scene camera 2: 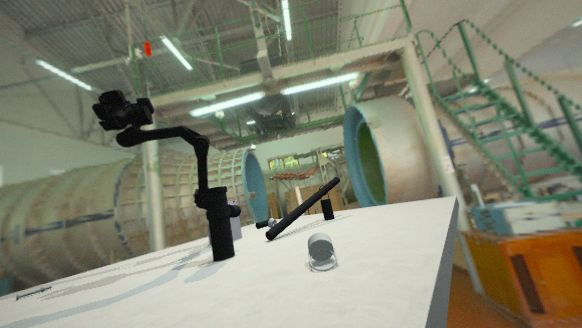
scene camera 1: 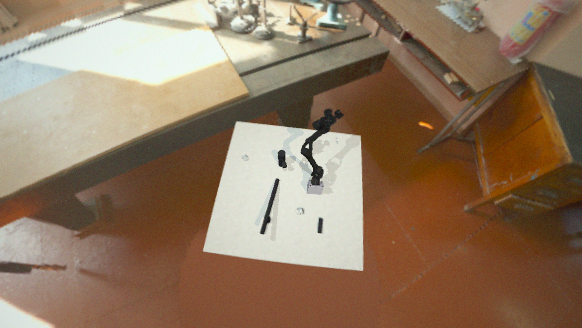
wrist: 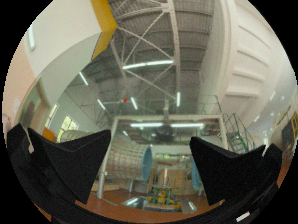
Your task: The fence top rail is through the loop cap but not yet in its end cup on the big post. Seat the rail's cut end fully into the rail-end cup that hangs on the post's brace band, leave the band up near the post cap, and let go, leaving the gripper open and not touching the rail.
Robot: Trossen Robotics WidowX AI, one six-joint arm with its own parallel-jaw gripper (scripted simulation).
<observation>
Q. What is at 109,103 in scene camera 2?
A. My gripper.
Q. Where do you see a black rail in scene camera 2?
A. At 291,217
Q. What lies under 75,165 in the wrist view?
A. My gripper.
</observation>
